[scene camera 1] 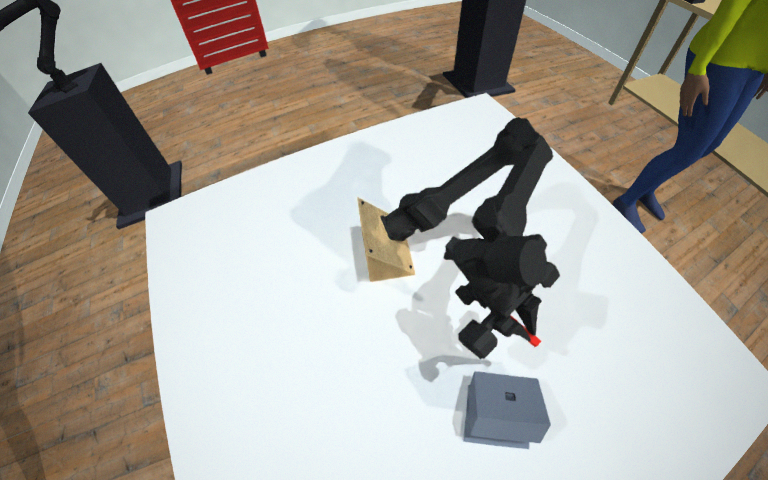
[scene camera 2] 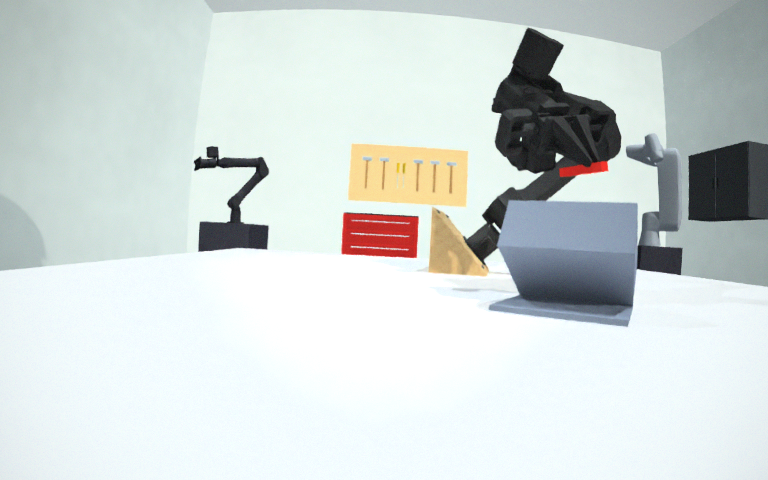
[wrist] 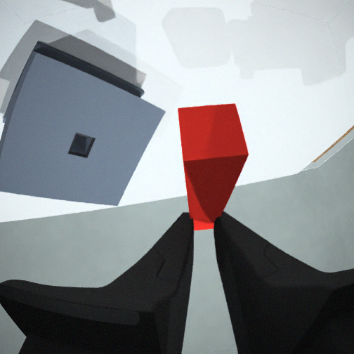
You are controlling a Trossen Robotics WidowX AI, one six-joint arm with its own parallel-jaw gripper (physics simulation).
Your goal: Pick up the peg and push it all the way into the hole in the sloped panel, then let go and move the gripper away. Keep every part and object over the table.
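Seen in the pictures: gripper, fingertip midpoint: (scene camera 1: 530,337) (scene camera 2: 594,163); arm's base, link origin: (scene camera 1: 392,228) (scene camera 2: 473,250).
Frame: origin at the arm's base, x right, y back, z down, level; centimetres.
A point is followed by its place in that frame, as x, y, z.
My gripper (scene camera 1: 531,335) @[-10.0, -38.5, -12.7] (scene camera 2: 592,163) @[-10.0, -38.5, -12.7] (wrist: 202,220) is shut on the red peg (scene camera 1: 535,340) @[-10.3, -39.3, -12.8] (scene camera 2: 583,169) @[-9.0, -37.2, -12.1] (wrist: 212,132). The peg is a square bar, held in the air near level, with one end reaching out past the fingertips in the wrist view. The blue-grey block with the sloped panel (scene camera 1: 490,387) @[-2.6, -42.5, -2.6] (scene camera 2: 572,226) @[-2.1, -51.1, -4.0] (wrist: 112,150) stands on the table. Its square hole (scene camera 1: 510,396) @[-5.4, -45.6, -2.4] (wrist: 81,145) looks dark. The peg is apart from the panel, to the right of it in the wrist view, and above the block's top edge in scene camera 2. The hole does not show in scene camera 2.
The arm is mounted on a wooden wedge (scene camera 1: 390,261) @[4.5, -9.9, -2.6] (scene camera 2: 451,254) @[5.6, -10.5, 0.6] that stands on the white table (scene camera 1: 254,339) @[39.3, -13.7, 4.3] (scene camera 2: 226,350) @[21.9, -68.3, 4.3]. The table's right edge runs beyond the arm in scene camera 1. A person (scene camera 1: 719,107) stands on the floor past that edge.
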